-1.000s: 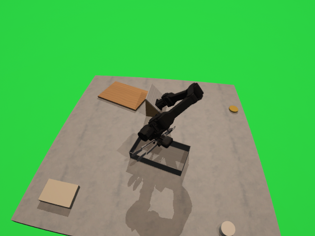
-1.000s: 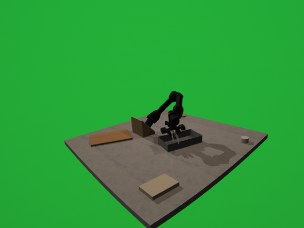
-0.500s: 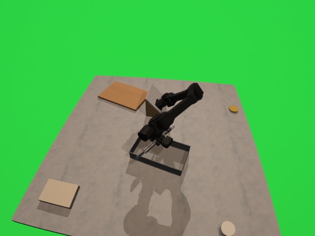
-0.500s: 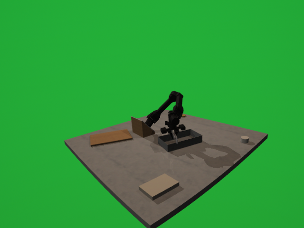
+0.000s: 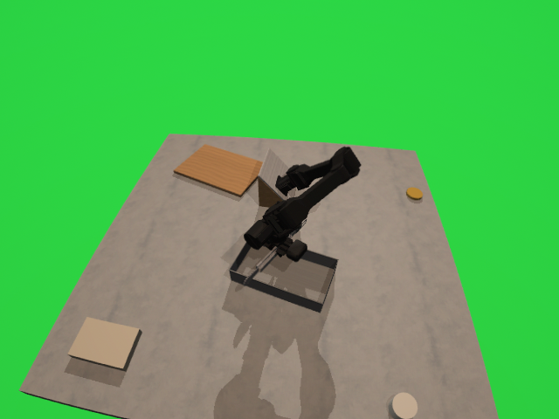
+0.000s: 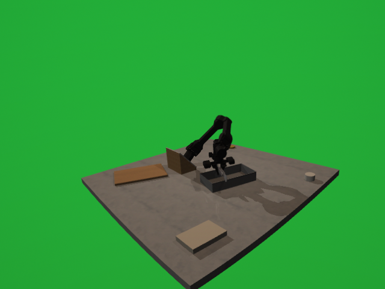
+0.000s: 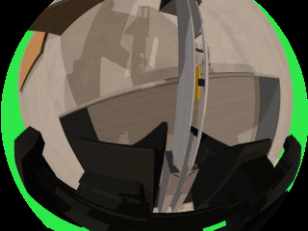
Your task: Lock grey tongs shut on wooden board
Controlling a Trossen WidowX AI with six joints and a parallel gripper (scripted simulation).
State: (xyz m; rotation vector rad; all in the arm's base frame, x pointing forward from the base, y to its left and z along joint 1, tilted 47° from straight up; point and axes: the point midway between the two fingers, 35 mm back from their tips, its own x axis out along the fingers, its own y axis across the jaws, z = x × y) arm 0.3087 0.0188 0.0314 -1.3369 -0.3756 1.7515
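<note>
The grey roasting tin lies 50 mm ahead of my gripper tip, 30 mm to the left of it and 10 mm below it. From my gripper tip the other things lie so: flat block 440 mm to the right, 390 mm ahead, 30 mm below; pale round puck 420 mm ahead, 390 mm to the left, 20 mm below; wooden board 460 mm behind, 340 mm to the right, 30 mm below.
</note>
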